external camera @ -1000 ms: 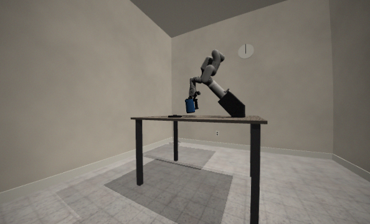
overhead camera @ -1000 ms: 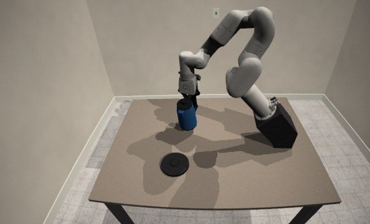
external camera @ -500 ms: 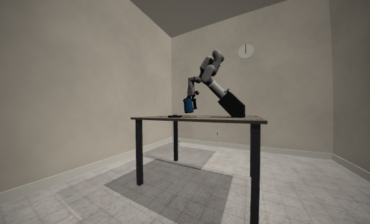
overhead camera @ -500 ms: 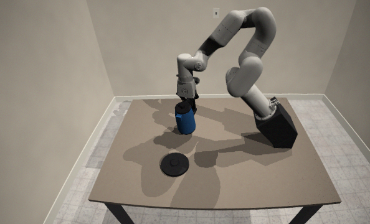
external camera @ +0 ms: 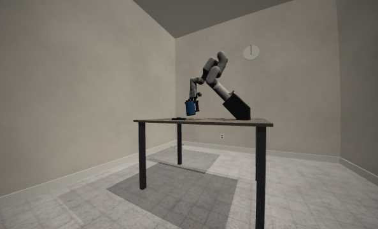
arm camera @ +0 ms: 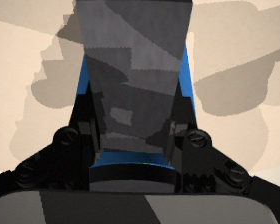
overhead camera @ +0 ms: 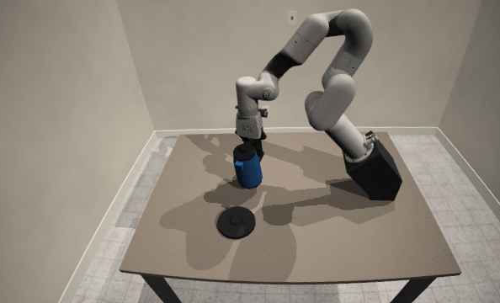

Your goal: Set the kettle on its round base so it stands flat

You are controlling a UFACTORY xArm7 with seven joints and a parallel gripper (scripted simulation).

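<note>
Right now the blue kettle is 20 mm to the left of my hand and 60 mm below it. Round my hand: black round base 10 mm ahead, 250 mm to the left, 190 mm below.
</note>
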